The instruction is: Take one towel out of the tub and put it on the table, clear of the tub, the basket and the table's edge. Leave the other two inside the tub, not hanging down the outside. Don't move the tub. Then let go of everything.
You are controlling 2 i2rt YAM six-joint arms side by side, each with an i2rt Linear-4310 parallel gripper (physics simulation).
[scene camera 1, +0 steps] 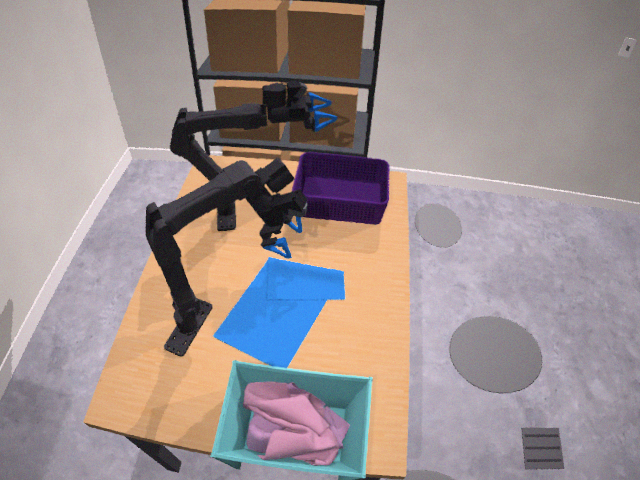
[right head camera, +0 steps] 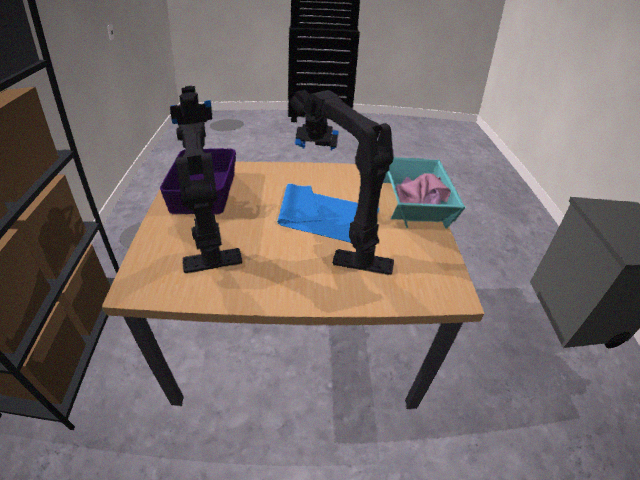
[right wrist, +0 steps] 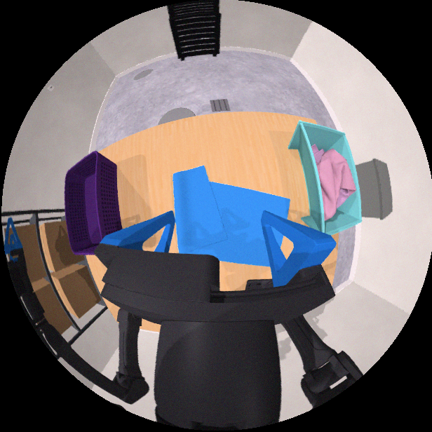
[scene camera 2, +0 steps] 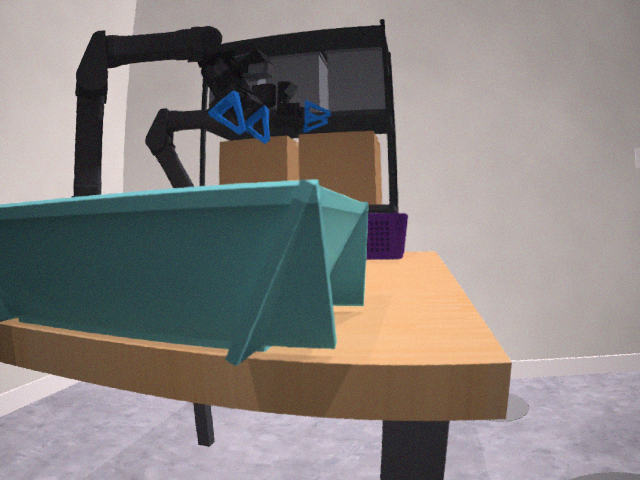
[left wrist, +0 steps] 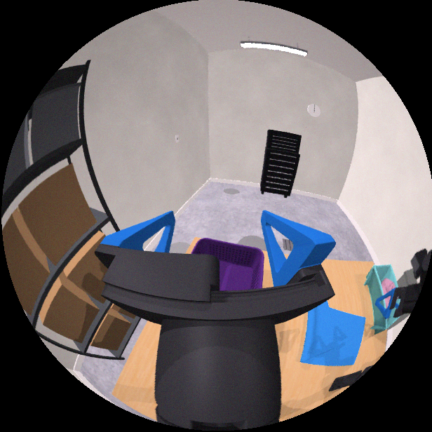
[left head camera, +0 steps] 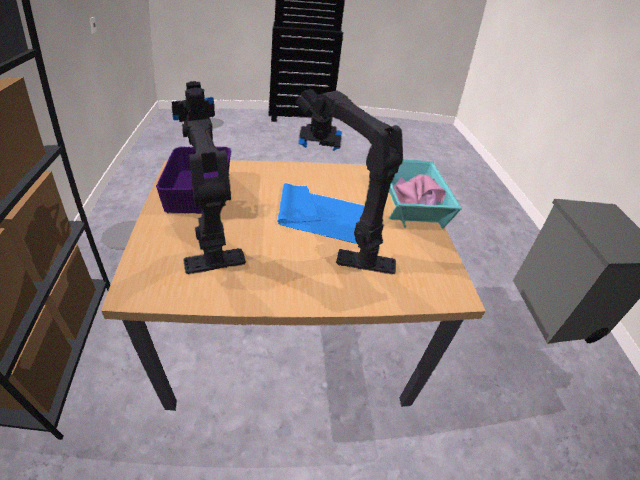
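Note:
A blue towel (left head camera: 330,214) (right head camera: 330,211) (scene camera 1: 279,320) (right wrist: 250,200) lies spread on the table (left head camera: 289,299), one end folded over, its other end close beside the teal tub (left head camera: 429,210) (scene camera 1: 357,423) (scene camera 2: 155,268). The right wrist view shows a narrow strip of wood between them. A pink towel (left head camera: 421,188) (scene camera 1: 305,413) (right wrist: 335,175) and a mauve towel (scene camera 1: 258,432) lie crumpled inside the tub. My right gripper (left head camera: 319,146) (scene camera 1: 294,242) (right wrist: 217,215) is open and empty above the blue towel. My left gripper (scene camera 1: 333,111) (left wrist: 217,215) is open and empty, raised high near the basket.
The purple basket (left head camera: 175,200) (scene camera 1: 341,209) (right wrist: 107,195) stands at the left of the table in the head views. A shelf unit (scene camera 1: 284,79) with brown boxes stands behind it in scene camera 1. A grey bin (left head camera: 573,268) stands on the floor at the right.

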